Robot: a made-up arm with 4 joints. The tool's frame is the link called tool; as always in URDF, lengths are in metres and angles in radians.
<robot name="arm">
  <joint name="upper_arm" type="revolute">
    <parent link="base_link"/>
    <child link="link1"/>
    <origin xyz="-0.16 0 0.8" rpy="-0.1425 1.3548 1.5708"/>
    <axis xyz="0 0 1"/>
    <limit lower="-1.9" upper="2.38"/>
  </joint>
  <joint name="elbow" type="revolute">
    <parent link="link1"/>
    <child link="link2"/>
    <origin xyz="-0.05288 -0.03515 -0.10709" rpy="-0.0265 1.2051 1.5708"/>
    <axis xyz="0 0 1"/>
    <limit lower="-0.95" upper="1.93"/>
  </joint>
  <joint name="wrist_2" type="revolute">
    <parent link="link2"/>
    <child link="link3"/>
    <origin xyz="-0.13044 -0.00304 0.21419" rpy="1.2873 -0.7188 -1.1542"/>
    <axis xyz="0 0 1"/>
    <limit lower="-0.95" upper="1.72"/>
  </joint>
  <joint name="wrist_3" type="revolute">
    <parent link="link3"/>
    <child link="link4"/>
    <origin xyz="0.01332 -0.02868 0.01" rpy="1.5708 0 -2.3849"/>
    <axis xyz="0 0 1"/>
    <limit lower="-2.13" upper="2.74"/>
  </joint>
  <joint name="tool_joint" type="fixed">
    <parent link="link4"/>
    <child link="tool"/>
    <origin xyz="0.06 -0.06 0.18" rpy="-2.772 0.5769 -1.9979"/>
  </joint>
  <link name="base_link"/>
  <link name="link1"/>
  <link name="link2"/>
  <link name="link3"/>
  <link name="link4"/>
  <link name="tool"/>
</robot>
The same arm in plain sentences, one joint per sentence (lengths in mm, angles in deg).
The arm has four revolute joints in a row. What follows holds with every joint at zero, and every direction is one of the base frame's.
The first joint is mounted 160.0 mm along -x and 800.0 mm along +z from the base frame's origin and rotates about the direction (-0.141997, 0.966878, 0.212095), from -108.86 to 136.36 deg.
The second joint is mounted 50.0 mm along +x and 110.0 mm along -y and 30.0 mm along +z from the first joint and rotates about the direction (-0.974865, 0.210393, 0.073297), from -54.43 to 110.58 deg.
The third joint is mounted 180.0 mm along -x and 170.0 mm along +y and 40.0 mm along +z from the second joint and rotates about the direction (-0.0001, 1, -0.0001), from -54.43 to 98.55 deg.
The fourth joint is mounted 10.0 mm along +x and 10.0 mm along +y and 30.0 mm along -z from the third joint and rotates about the direction (0, 0.0001, 1), from -122.04 to 156.99 deg.
The tool frame, which is the frame that the pose is given for, is mounted 60.0 mm along +x and 60.0 mm along -y and 180.0 mm along +z from the fourth joint; its axes are the base frame's turned by roll -158.82, pitch 33.05 and yaw -114.47 deg (as in URDF: about the fixed x, then y, then z).

